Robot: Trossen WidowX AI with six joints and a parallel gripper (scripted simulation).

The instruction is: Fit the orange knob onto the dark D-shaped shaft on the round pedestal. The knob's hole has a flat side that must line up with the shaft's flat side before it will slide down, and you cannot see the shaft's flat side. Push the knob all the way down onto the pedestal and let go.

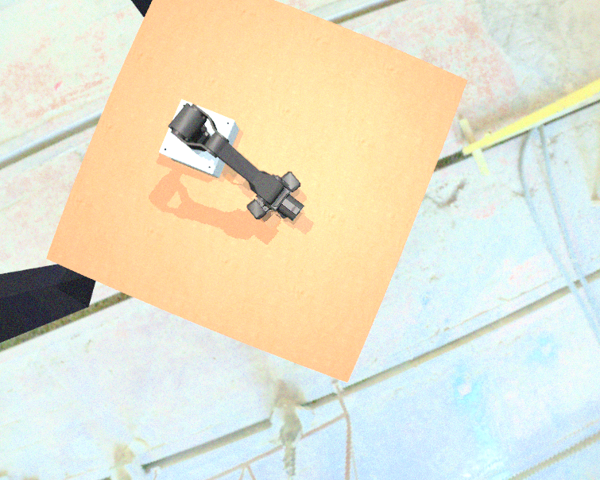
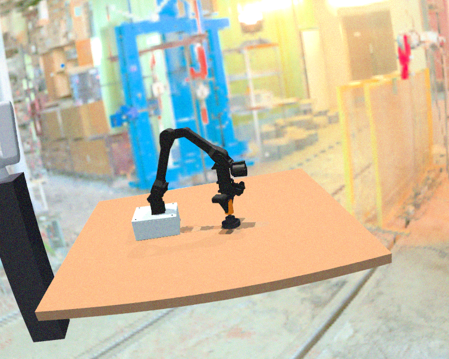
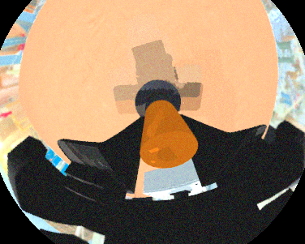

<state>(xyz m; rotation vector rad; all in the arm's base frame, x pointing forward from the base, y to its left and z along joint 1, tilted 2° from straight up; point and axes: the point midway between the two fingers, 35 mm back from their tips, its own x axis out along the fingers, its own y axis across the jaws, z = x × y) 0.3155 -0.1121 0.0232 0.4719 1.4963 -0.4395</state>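
The orange knob is 20 mm above my gripper tip. Round my gripper tip: dark round pedestal 40 mm below.
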